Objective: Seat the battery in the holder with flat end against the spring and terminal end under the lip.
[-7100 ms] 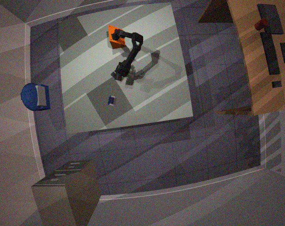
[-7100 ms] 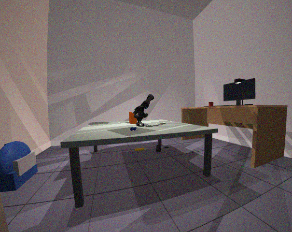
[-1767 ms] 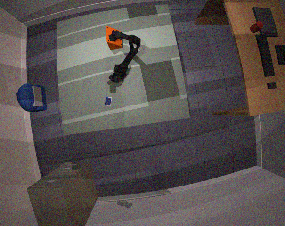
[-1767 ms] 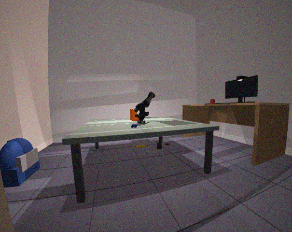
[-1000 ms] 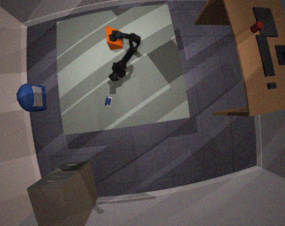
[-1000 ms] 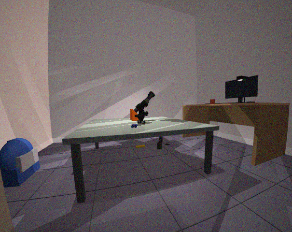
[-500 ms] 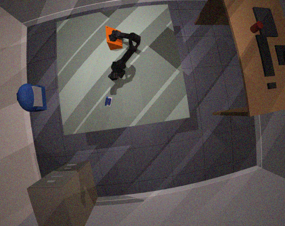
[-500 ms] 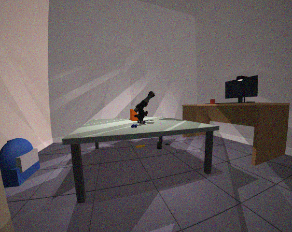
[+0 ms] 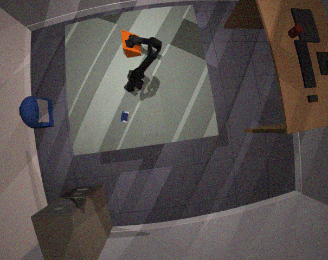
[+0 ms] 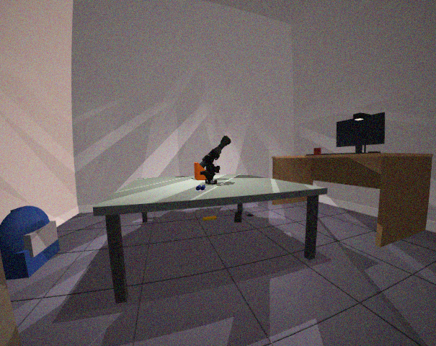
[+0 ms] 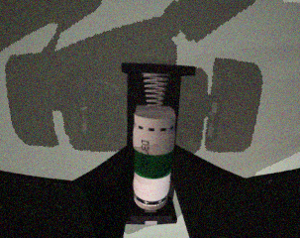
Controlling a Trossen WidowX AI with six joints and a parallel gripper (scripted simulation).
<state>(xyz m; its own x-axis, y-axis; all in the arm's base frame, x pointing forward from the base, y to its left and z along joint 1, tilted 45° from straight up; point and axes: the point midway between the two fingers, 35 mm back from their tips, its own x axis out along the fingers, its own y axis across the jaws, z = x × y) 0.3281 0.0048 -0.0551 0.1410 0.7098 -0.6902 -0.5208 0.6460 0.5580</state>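
Right now the battery is 1 cm above my gripper tip.
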